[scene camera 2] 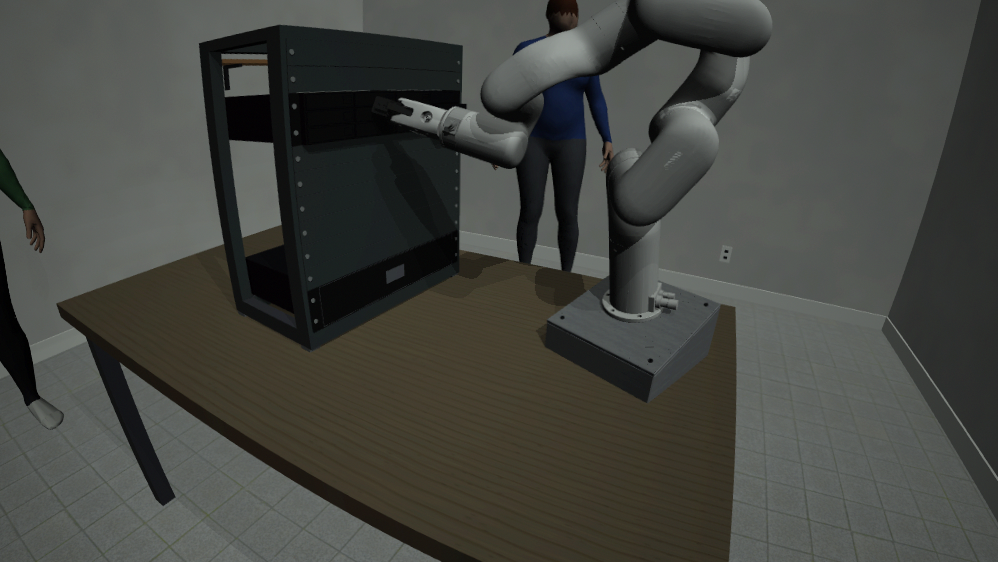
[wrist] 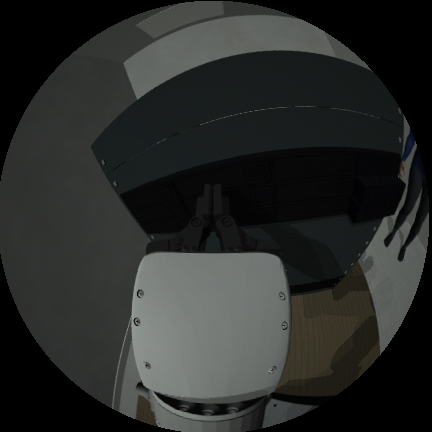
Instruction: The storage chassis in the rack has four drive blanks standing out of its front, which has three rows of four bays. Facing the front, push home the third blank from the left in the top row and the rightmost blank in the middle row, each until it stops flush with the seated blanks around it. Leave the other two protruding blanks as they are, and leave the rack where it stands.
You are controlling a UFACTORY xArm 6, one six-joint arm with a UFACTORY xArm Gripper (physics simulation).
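Seen in the pictures: gripper, fingertip midpoint: (scene camera 2: 376, 104) (wrist: 212, 193); arm's base, origin of the base link: (scene camera 2: 633, 303).
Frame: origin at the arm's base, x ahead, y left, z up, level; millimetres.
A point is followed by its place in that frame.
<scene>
The black storage chassis (scene camera 2: 328, 115) {x 482, y 323, z 350 mm} (wrist: 310, 200) {x 487, y 105, z 332 mm} spans the upper part of the rack; its front is very dark. My gripper (scene camera 2: 375, 106) {x 475, y 215, z 364 mm} (wrist: 212, 193) {x 475, y 215, z 364 mm} is shut and empty, its tips at the chassis front, over the second column from the left in the wrist view. Whether they touch is unclear. In the wrist view, a dark block of protruding blanks (wrist: 379, 195) {x 466, y 4, z 345 mm} stands out at the right end, below the top row; its split into rows is hard to see. The third blank in the top row (wrist: 314, 164) {x 486, y 103, z 377 mm} looks level with its surroundings. The fingers hide part of the second column.
The rack (scene camera 2: 296, 209) {x 497, y 395, z 193 mm} (wrist: 280, 80) {x 501, y 121, z 463 mm} stands on the wooden table (scene camera 2: 453, 390) {x 202, y 328, z -96 mm} (wrist: 330, 350) {x 271, y -80, z -96 mm}. Plain panels lie above and below the chassis. The arm's base block (scene camera 2: 600, 349) {x 12, y 140, z -40 mm} stands at the table's right. A person in blue (scene camera 2: 558, 118) stands behind the table.
</scene>
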